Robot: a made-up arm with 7 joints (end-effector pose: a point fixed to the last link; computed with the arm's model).
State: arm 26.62 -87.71 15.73 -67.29 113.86 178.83 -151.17
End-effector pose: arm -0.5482 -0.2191 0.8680 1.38 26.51 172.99
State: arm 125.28 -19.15 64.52 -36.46 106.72 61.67 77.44
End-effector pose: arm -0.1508 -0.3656 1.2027 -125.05 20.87 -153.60
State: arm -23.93 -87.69 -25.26 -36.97 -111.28 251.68 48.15
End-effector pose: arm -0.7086 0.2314 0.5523 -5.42 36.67 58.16
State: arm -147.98 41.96 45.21 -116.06 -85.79 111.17 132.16
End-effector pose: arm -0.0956 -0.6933 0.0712 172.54 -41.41 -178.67
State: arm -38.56 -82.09 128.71 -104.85 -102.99 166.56 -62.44
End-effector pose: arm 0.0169 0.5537 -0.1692 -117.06 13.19 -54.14
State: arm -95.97 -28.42 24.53 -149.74 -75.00 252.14 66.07
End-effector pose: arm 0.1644 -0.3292 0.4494 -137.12 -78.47 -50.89
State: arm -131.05 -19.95 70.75 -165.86 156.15 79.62 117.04
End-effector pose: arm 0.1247 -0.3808 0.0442 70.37 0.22 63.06
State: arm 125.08 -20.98 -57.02 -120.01 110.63 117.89 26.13
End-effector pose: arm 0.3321 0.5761 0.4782 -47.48 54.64 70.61
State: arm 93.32 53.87 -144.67 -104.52 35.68 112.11 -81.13
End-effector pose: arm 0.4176 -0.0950 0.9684 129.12 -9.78 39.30
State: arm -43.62 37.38 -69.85 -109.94 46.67 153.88 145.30
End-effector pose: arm -0.2436 -0.7137 0.4135 -162.83 32.43 84.44
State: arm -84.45 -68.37 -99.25 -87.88 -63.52 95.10 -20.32
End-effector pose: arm -0.7670 0.4091 0.3571 -175.05 1.06 -159.99
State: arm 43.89 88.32 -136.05 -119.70 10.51 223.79 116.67
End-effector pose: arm 0.4507 -0.1111 0.7194 -15.68 -35.04 179.93
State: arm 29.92 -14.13 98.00 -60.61 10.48 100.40 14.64
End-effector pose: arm -0.5159 0.3660 1.0189 -174.74 -36.93 118.14
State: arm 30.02 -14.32 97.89 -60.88 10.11 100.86 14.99
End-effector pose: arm -0.5183 0.3660 1.0166 -175.02 -37.22 117.83
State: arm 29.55 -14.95 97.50 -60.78 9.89 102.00 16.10
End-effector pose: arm -0.5183 0.3666 1.0173 -174.79 -38.50 116.01
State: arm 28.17 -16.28 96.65 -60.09 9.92 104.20 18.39
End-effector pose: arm -0.5144 0.3679 1.0226 -173.53 -41.34 111.71
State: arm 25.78 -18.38 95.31 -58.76 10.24 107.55 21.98
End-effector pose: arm -0.5075 0.3689 1.0322 -170.54 -45.79 104.43
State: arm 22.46 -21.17 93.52 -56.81 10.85 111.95 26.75
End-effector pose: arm -0.4996 0.3678 1.0445 -164.66 -51.45 93.68
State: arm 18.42 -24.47 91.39 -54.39 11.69 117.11 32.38
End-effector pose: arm -0.4939 0.3637 1.0563 -154.47 -57.34 78.84
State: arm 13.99 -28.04 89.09 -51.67 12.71 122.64 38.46
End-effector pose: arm -0.4933 0.3567 1.0646 -138.86 -61.99 59.58
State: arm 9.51 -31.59 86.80 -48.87 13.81 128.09 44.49
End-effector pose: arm -0.4989 0.3489 1.0672 -119.46 -64.12 37.90
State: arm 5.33 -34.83 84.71 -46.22 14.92 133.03 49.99
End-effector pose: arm -0.5090 0.3427 1.0640 -101.23 -63.64 18.75
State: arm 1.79 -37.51 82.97 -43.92 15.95 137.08 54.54
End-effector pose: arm -0.5207 0.3389 1.0572 -87.81 -61.85 5.41
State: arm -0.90 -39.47 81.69 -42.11 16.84 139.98 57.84
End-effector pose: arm -0.5308 0.3373 1.0499 -79.40 -60.02 -2.44
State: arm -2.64 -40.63 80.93 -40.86 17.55 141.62 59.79
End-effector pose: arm -0.5371 0.3367 1.0449 -75.00 -58.76 -6.30
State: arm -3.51 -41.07 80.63 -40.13 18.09 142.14 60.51
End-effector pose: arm -0.5393 0.3362 1.0436 -73.45 -58.17 -7.54
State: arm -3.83 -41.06 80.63 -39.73 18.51 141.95 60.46
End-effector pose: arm -0.5387 0.3354 1.0449 -73.54 -58.03 -7.35
